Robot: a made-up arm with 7 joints. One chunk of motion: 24 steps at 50 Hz.
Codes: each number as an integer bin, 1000 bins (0 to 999) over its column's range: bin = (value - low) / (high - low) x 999, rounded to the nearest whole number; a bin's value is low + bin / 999 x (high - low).
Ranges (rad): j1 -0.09..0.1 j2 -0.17..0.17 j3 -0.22..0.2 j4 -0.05..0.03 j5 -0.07..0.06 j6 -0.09..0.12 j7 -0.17..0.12
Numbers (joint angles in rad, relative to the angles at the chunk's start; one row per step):
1: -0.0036 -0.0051 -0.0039 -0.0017 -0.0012 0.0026 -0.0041
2: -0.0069 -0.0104 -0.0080 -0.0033 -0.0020 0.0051 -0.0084
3: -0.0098 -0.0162 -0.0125 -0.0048 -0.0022 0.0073 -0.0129
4: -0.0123 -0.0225 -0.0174 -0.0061 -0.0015 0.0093 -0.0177
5: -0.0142 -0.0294 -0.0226 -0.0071 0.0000 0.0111 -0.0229
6: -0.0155 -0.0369 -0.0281 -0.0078 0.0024 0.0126 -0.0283
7: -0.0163 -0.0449 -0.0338 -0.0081 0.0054 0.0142 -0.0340
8: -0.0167 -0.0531 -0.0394 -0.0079 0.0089 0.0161 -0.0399
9: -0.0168 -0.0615 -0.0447 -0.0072 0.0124 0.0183 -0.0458
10: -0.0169 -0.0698 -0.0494 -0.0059 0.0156 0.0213 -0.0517
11: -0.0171 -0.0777 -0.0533 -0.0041 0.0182 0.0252 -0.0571
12: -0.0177 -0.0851 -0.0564 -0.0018 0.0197 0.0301 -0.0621
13: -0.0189 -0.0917 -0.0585 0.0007 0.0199 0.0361 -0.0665
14: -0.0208 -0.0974 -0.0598 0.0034 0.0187 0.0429 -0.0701
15: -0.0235 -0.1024 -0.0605 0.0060 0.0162 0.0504 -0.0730
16: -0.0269 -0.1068 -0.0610 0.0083 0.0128 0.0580 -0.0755
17: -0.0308 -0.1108 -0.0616 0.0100 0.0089 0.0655 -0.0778
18: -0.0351 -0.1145 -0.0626 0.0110 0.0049 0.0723 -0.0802
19: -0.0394 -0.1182 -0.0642 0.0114 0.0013 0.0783 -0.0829
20: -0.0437 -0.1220 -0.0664 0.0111 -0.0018 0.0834 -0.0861
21: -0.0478 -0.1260 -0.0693 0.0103 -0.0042 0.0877 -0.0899
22: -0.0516 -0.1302 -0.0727 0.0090 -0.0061 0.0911 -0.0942
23: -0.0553 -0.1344 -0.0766 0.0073 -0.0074 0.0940 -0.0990
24: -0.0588 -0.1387 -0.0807 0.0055 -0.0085 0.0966 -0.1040
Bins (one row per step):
1: 454 485 514 603 529 441 571
2: 437 469 504 583 523 452 557
3: 422 452 494 564 521 463 541
4: 409 433 482 548 526 472 525
5: 399 413 470 536 538 481 507
6: 392 391 456 527 556 488 488
7: 388 368 443 523 579 496 468
8: 385 343 430 526 606 505 448
9: 385 319 417 534 633 515 428
10: 384 294 406 551 658 529 408
11: 383 271 397 573 678 548 389
12: 380 249 389 602 689 571 372
13: 374 230 384 633 691 600 357
14: 364 213 381 667 682 632 344
15: 350 199 379 699 662 668 334
16: 332 186 378 728 636 704 326
17: 311 174 377 749 606 740 318
18: 289 163 374 762 576 772 309
19: 266 152 371 767 548 801 300
20: 243 141 365 763 524 825 289
21: 222 129 358 753 506 845 276
22: 202 117 350 737 491 862 261
23: 182 105 341 716 481 875 245
24: 164 92 331 693 473 888 227

